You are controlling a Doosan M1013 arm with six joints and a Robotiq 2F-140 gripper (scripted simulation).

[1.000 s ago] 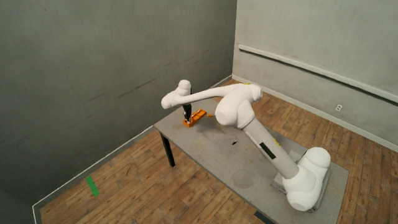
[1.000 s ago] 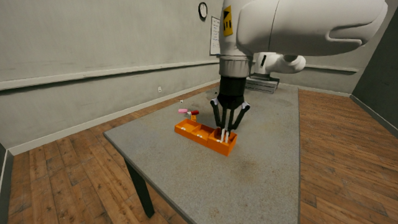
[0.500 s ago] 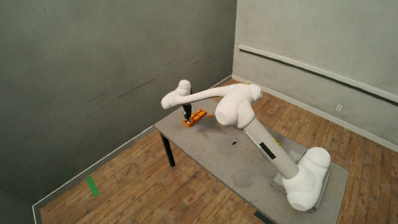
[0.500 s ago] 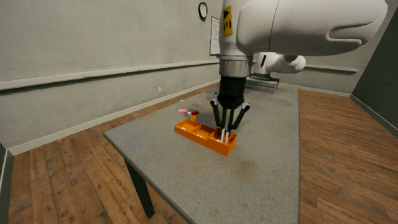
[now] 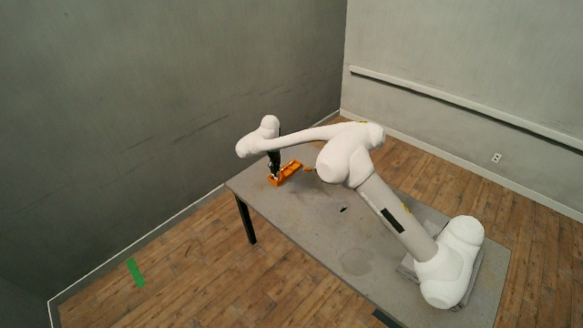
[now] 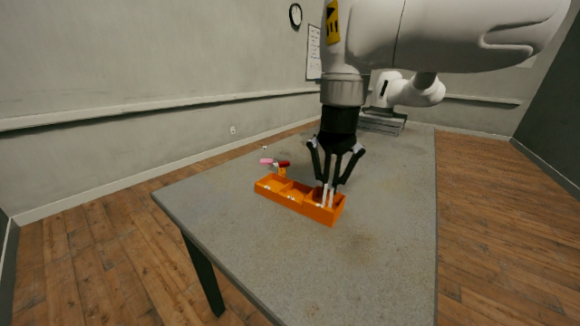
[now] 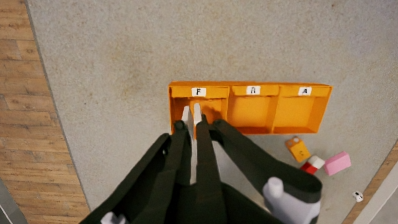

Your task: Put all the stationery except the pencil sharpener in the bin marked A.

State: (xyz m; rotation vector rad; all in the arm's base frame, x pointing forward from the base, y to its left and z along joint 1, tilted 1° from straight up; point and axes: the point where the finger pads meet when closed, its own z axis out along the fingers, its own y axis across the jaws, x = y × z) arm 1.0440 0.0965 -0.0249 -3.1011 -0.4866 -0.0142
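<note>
My hand is 330 mm to the left of the pink eraser, 120 mm past it and 60 mm above it. Also, from my hand: bin: 90 mm to the right, 40 mm below, 10 mm ahead; then small red object: 260 mm to the right, 130 mm behind, 50 mm below; then small orange-yellow block: 210 mm to the right, 70 mm behind, 50 mm below.
</note>
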